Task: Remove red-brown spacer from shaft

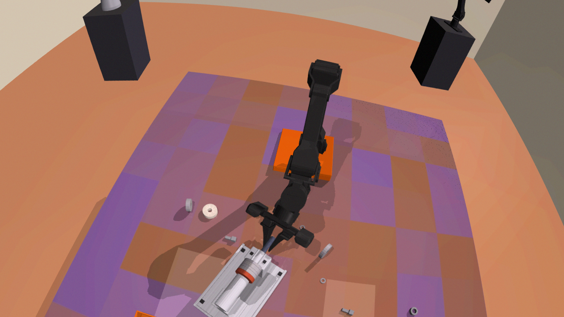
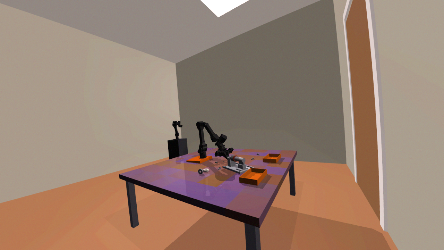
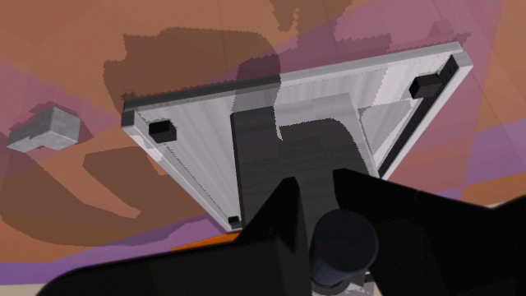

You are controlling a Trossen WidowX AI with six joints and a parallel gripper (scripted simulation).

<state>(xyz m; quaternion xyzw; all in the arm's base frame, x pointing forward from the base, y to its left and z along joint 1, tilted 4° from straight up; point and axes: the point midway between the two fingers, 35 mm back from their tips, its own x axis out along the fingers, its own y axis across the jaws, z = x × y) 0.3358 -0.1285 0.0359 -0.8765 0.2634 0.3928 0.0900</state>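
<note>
Now: the blue-grey shaft 50 mm ahead of my gripper tip, 30 mm to the right of it and 20 mm above it. From my gripper tip the other things lie so: red-brown spacer: 90 mm ahead, 50 mm to the right, 20 mm above.
</note>
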